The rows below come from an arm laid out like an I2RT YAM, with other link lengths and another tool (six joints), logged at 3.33 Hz.
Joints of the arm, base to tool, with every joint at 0 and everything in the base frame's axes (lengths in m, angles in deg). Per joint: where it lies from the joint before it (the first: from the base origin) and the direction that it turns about. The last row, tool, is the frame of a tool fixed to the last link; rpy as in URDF.
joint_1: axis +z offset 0 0 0.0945
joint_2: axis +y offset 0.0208 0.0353 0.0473
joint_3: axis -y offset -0.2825 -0.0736 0
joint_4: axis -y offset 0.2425 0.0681 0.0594
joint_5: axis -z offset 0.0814 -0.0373 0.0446
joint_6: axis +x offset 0.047 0 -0.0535
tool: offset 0.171 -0.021 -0.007 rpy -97.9 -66.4 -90
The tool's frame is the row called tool.
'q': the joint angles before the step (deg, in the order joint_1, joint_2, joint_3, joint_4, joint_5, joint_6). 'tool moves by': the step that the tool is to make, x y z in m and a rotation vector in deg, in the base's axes. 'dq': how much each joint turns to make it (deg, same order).
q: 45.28, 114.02, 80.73, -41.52, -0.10, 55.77
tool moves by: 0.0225, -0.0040, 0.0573, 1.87, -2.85, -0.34
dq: -2.37, -3.35, 7.91, -7.92, 0.03, -2.12
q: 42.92, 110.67, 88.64, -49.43, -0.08, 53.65
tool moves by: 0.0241, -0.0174, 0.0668, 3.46, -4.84, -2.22
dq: -3.72, -5.25, 6.31, -5.64, -0.02, -1.60
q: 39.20, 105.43, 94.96, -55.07, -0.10, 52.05
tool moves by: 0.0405, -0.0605, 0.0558, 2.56, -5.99, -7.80
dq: -9.07, -5.16, 3.51, -2.29, 0.57, -1.72
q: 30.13, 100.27, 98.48, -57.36, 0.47, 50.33
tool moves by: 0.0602, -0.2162, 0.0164, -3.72, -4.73, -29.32
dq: -26.23, -1.27, 0.03, 2.10, 5.79, -0.01
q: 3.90, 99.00, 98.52, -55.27, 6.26, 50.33
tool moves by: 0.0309, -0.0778, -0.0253, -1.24, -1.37, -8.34
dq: -9.14, 5.60, -0.01, 7.14, 0.54, -1.37
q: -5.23, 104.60, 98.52, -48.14, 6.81, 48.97
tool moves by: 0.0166, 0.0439, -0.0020, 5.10, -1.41, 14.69
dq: -0.12, 1.06, 0.56, 1.49, -12.99, -8.84
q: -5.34, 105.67, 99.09, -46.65, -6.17, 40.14
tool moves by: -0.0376, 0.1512, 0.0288, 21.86, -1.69, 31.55
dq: 3.79, -0.57, 0.02, -4.80, -33.91, -11.19
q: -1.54, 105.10, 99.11, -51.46, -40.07, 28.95
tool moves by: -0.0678, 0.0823, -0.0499, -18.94, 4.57, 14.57
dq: 19.76, 0.39, -0.51, -8.80, 18.29, -4.59
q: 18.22, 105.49, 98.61, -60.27, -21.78, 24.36
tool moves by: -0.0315, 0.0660, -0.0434, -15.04, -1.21, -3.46
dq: 19.35, 4.91, 0.00, 1.99, 21.40, 16.25
